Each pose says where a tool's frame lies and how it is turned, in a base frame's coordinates. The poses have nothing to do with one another.
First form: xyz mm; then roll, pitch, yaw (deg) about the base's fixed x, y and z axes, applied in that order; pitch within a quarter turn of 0, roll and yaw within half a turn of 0.
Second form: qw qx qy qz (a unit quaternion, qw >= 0); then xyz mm. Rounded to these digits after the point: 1 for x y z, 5 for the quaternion.
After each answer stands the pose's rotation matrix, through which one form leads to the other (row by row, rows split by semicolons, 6 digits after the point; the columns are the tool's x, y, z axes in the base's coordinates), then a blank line. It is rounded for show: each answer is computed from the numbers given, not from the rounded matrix.
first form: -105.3, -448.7, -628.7, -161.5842, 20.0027, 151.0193
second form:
0.12655, 0.27015, 0.93424, -0.19547, -105.3, -448.7, -628.7
-0.822013 0.554233 0.130845; 0.455287 0.777627 -0.433601; -0.342064 -0.296854 -0.891555

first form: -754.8, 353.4, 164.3, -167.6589, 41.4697, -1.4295
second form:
0.10491, -0.92926, 0.04965, 0.35071, -754.8, 353.4, 164.3
0.749073 -0.165864 -0.641388; -0.018693 -0.973058 0.229803; -0.662224 -0.160150 -0.731991

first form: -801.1, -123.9, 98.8, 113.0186, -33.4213, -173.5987
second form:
0.26893, -0.11382, -0.80637, -0.51429, -801.1, -123.9, 98.8
-0.829439 0.460179 -0.316647; -0.093056 0.445111 0.890627; 0.550791 0.768187 -0.326370

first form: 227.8, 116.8, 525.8, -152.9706, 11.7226, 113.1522
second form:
0.04518, -0.55269, -0.79412, 0.24872, 227.8, 116.8, 525.8
-0.384974 0.855336 -0.346691; 0.900286 0.265334 -0.345083; -0.203174 -0.444969 -0.872194

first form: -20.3, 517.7, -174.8, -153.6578, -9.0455, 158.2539
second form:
0.11825, -0.16545, -0.95663, 0.20859, -20.3, 517.7, -174.8
-0.917284 0.267224 -0.295266; 0.365887 0.858231 -0.359953; 0.157219 -0.438213 -0.885015

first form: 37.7, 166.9, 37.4, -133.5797, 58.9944, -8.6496
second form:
0.37617, -0.78302, 0.25382, 0.42537, 37.7, 166.9, 37.4
0.509263 -0.717522 -0.475199; -0.077470 -0.588143 0.805038; -0.857117 -0.373163 -0.355106

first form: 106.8, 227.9, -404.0, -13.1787, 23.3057, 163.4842
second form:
0.11680, -0.21471, -0.08240, 0.96616, 106.8, 227.9, -404.0
-0.880515 -0.190314 -0.434136; 0.261085 -0.959134 -0.109073; -0.395637 -0.209387 0.894220

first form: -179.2, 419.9, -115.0, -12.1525, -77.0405, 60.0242
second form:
0.70665, 0.23805, -0.57768, 0.33205, -179.2, 419.9, -115.0
0.112049 -0.744324 -0.658352; 0.194264 0.666148 -0.720075; 0.974529 -0.047210 0.219237

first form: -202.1, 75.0, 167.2, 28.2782, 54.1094, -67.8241
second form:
0.65470, 0.42662, 0.24466, -0.57402, -202.1, 75.0, 167.2
0.221277 0.960383 -0.169415; -0.542875 -0.023010 -0.839498; -0.810138 0.277733 0.516276

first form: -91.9, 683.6, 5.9, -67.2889, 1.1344, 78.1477
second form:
0.64280, -0.43529, -0.34281, 0.52897, -91.9, 683.6, 5.9
0.205349 -0.381605 -0.901227; 0.978488 0.061424 0.196945; -0.019798 -0.922283 0.386009

